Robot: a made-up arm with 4 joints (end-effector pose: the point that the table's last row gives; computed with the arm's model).
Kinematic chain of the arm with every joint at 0, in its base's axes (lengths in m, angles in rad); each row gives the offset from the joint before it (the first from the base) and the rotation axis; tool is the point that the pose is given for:
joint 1: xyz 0 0 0.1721 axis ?
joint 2: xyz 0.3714 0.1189 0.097 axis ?
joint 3: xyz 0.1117 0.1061 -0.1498 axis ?
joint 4: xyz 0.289 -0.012 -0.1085 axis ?
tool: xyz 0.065 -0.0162 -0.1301
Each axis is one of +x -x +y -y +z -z.
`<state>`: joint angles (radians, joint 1 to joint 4).
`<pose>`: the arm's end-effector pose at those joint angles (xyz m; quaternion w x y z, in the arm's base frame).
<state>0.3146 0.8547 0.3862 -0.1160</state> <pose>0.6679 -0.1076 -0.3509 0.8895 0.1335 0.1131 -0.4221</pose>
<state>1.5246 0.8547 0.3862 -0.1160</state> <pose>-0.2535 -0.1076 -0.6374 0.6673 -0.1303 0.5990 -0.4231</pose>
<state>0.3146 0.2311 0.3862 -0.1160</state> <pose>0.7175 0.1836 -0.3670 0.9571 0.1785 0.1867 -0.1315</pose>
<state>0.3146 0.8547 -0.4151 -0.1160</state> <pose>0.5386 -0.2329 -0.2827 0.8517 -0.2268 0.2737 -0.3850</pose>
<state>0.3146 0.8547 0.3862 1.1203</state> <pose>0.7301 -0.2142 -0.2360 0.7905 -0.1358 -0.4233 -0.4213</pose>
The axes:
joint 1: +y
joint 2: -z
joint 3: +x
joint 4: -y

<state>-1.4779 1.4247 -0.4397 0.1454</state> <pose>0.2854 -0.3622 0.5730 0.6118 0.2645 -0.4377 -0.6035</pose>
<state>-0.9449 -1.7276 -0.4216 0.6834</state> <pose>0.3201 0.6438 0.2823 0.3204 -0.2317 -0.5711 0.7194</pose>
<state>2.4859 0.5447 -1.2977 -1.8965</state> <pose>-0.4948 -0.0356 -0.1324 0.5784 0.6192 -0.5299 0.0360</pose>
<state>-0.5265 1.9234 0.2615 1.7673</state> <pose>0.2748 -0.3939 0.2407 0.1358 -0.4121 -0.5610 -0.7050</pose>
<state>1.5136 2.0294 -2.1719 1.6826</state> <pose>0.0001 -0.3931 -0.0560 0.3086 -0.3829 0.7280 0.4777</pose>
